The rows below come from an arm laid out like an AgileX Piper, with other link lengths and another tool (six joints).
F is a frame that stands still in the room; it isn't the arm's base.
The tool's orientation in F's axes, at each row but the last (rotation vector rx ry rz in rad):
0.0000, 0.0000, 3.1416
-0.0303, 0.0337, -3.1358
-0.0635, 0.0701, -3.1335
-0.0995, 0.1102, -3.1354
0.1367, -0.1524, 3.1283
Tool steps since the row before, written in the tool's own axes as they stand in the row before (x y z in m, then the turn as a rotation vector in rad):
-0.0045, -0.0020, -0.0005, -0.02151, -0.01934, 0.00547
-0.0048, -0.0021, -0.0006, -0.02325, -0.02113, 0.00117
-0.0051, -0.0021, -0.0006, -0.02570, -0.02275, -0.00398
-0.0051, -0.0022, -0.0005, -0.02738, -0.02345, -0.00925
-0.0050, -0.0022, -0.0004, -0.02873, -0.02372, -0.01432
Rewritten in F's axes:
0.0045, 0.0020, -0.0005, 0.02151, 0.01934, 0.00547
0.0048, 0.0021, -0.0006, 0.02316, 0.02123, 0.00118
0.0051, 0.0022, -0.0007, 0.02539, 0.02310, -0.00399
0.0051, 0.0023, -0.0007, 0.02673, 0.02417, -0.00929
0.0050, 0.0022, -0.0006, 0.02764, 0.02493, -0.01441

